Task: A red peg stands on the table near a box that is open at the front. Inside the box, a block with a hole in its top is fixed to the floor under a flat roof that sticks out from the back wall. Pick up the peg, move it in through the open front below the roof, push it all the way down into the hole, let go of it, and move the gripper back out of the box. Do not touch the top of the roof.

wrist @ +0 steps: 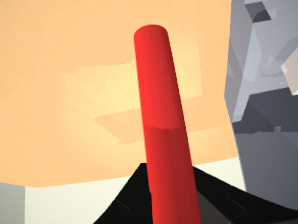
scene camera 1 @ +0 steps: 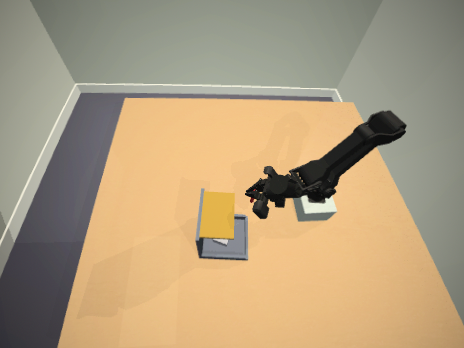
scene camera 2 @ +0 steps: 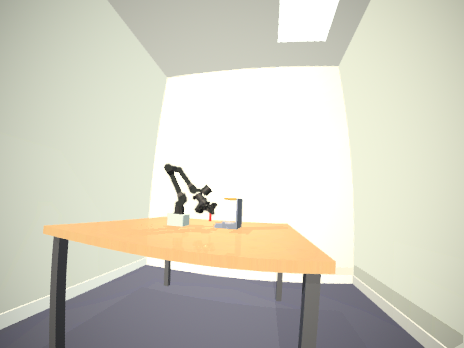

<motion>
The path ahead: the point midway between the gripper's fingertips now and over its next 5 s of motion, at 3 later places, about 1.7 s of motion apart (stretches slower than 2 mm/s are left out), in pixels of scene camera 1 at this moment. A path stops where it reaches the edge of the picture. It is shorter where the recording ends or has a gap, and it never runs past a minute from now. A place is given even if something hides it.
My gripper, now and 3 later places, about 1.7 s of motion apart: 245, 193; 237, 216; 223, 227; 213, 228
</motion>
